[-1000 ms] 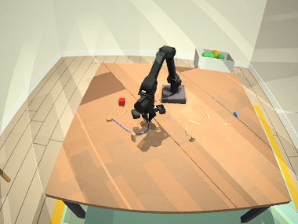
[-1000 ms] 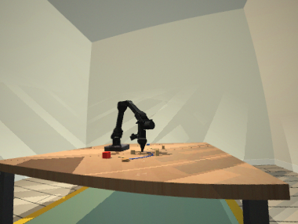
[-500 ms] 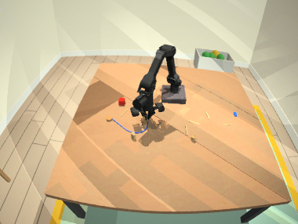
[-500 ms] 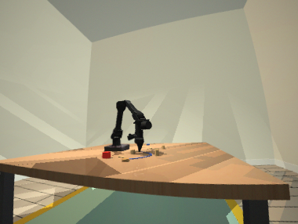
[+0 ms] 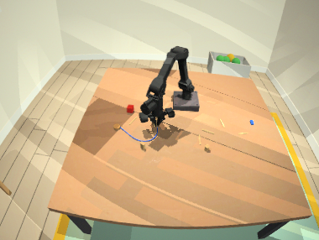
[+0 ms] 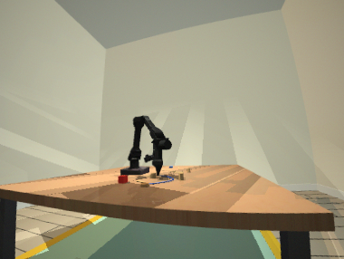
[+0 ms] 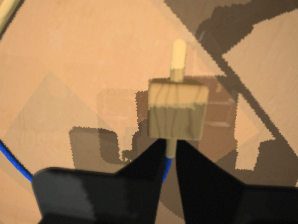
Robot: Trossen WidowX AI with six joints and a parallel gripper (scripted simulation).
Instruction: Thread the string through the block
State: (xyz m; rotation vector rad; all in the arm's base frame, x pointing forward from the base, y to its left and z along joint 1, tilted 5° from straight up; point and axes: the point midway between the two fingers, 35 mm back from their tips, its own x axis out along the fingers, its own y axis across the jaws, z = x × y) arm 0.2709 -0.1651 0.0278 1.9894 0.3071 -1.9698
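The thin wooden stick is 10 mm to the right of my gripper tip and 10 mm behind it. Round my gripper tip: round wooden button (220 mm to the right, 30 mm ahead, 10 mm below); then wooden block (30 mm behind, 10 mm to the right); then red cube (180 mm to the right, 130 mm behind).
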